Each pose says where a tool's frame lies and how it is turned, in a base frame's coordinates. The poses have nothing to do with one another.
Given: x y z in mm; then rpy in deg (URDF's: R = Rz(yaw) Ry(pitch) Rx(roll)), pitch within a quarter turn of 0, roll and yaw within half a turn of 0.
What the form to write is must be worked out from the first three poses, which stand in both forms.
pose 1, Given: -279.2 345.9 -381.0 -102.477 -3.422 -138.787
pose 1, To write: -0.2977 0.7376 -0.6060 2.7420 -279.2 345.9 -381.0
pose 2, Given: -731.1 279.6 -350.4 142.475 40.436 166.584
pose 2, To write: -0.0071 0.9599 0.2804 2.4045 -731.1 279.6 -350.4
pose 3, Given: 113.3 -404.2 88.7 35.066 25.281 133.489
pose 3, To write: -0.0837 0.3900 0.9170 2.2572 113.3 -404.2 88.7
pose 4, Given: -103.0 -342.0 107.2 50.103 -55.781 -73.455
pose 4, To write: 0.0716 -0.8673 -0.4927 1.4143 -103.0 -342.0 107.2
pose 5, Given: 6.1 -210.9 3.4 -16.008 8.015 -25.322
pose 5, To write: -0.4652 0.3787 -0.8001 0.5234 6.1 -210.9 3.4
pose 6, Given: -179.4 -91.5 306.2 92.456 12.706 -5.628
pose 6, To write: 0.9862 0.0564 -0.1554 1.6384 -179.4 -91.5 306.2
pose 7, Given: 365.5 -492.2 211.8 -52.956 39.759 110.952
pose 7, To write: -0.5218 -0.1848 0.8328 2.4218 365.5 -492.2 211.8
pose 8, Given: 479.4 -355.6 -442.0 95.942 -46.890 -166.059
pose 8, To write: -0.1954 -0.7622 -0.6171 2.3881 479.4 -355.6 -442.0
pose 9, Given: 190.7 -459.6 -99.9 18.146 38.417 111.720
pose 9, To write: -0.2249 0.3708 0.9011 1.9376 190.7 -459.6 -99.9
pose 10, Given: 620.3 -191.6 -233.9 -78.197 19.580 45.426
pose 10, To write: -0.8349 -0.1581 0.5272 1.6891 620.3 -191.6 -233.9
